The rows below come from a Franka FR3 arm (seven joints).
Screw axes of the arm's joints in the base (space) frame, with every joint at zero. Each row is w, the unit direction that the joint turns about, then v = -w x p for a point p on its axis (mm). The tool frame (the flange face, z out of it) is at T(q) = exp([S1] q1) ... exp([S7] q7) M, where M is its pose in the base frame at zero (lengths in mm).
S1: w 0 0 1 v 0 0 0
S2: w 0 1 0 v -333 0 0
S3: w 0 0 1 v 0 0 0
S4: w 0 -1 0 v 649 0 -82.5
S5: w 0 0 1 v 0 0 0
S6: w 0 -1 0 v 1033 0 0
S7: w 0 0 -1 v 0 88 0
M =
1 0 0 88
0 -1 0 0
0 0 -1 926
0 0 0 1
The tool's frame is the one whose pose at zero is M.
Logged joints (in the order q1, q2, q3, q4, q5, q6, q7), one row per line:
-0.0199 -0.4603 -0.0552 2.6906 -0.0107 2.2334 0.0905
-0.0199 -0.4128 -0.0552 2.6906 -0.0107 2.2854 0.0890
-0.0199 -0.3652 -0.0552 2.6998 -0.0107 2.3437 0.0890
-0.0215 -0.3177 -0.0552 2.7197 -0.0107 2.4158 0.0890
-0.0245 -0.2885 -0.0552 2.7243 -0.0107 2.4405 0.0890
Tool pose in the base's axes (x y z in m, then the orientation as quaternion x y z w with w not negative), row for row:
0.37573 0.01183 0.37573 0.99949 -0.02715 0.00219 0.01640
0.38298 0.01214 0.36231 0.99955 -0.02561 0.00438 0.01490
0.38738 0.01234 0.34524 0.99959 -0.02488 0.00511 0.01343
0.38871 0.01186 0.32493 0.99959 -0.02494 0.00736 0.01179
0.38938 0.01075 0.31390 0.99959 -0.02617 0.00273 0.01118
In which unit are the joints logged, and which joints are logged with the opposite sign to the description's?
The joints are logged in radians. Opposite sign: q3, q4.
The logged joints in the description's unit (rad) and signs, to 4 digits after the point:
-0.0199 -0.4603 0.0552 -2.6906 -0.0107 2.2334 0.0905
-0.0199 -0.4128 0.0552 -2.6906 -0.0107 2.2854 0.0890
-0.0199 -0.3652 0.0552 -2.6998 -0.0107 2.3437 0.0890
-0.0215 -0.3177 0.0552 -2.7197 -0.0107 2.4158 0.0890
-0.0245 -0.2885 0.0552 -2.7243 -0.0107 2.4405 0.0890

